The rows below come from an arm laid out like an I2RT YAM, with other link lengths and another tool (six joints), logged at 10 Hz.
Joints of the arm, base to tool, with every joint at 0 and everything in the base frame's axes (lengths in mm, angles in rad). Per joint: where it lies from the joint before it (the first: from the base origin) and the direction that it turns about. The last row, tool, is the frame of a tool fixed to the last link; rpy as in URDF.
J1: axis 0 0 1 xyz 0 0 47.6
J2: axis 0 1 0 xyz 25 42.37 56.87
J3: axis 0 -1 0 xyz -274.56 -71.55 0
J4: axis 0 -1 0 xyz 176.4 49.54 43.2
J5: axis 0 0 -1 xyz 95.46 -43.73 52.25
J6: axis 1 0 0 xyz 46.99 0 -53.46
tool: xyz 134 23 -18 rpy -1.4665 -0.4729 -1.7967
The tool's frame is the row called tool.
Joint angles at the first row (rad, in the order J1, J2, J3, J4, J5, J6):
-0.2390, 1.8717, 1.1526, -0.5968, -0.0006, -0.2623
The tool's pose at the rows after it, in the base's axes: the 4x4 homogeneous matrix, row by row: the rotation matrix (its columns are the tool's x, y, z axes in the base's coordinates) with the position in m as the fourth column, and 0 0 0 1 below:
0.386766 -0.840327 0.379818 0.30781; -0.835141 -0.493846 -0.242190 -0.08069; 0.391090 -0.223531 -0.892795 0.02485; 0 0 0 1
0.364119 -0.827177 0.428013 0.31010; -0.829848 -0.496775 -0.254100 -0.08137; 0.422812 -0.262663 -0.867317 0.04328; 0 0 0 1
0.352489 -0.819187 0.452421 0.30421; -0.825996 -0.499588 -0.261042 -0.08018; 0.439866 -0.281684 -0.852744 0.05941; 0 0 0 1
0.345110 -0.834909 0.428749 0.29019; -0.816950 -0.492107 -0.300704 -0.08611; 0.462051 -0.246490 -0.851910 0.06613; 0 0 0 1
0.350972 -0.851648 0.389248 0.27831; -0.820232 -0.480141 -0.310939 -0.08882; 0.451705 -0.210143 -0.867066 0.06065; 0 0 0 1
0.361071 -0.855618 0.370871 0.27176; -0.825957 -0.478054 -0.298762 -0.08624; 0.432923 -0.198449 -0.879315 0.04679; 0 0 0 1
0.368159 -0.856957 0.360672 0.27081; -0.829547 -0.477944 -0.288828 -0.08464; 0.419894 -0.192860 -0.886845 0.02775; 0 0 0 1
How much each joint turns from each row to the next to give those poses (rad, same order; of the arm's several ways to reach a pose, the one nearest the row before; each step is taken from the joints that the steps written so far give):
0.0004, -0.0534, 0.0000, 0.0000, -0.0004, 0.0000
-0.0004, -0.0645, 0.0000, -0.0080, 0.0000, 0.0000
0.0000, -0.0648, 0.0000, -0.0355, 0.0012, -0.0011
-0.0042, -0.0412, -0.0004, -0.0526, 0.0431, 0.0000
-0.0091, 0.0004, -0.0137, -0.0241, 0.0156, 0.0008
-0.0023, 0.0122, -0.0572, 0.0454, -0.0084, -0.0004
-0.0001, 0.0354, -0.0668, 0.0877, -0.0072, 0.0000

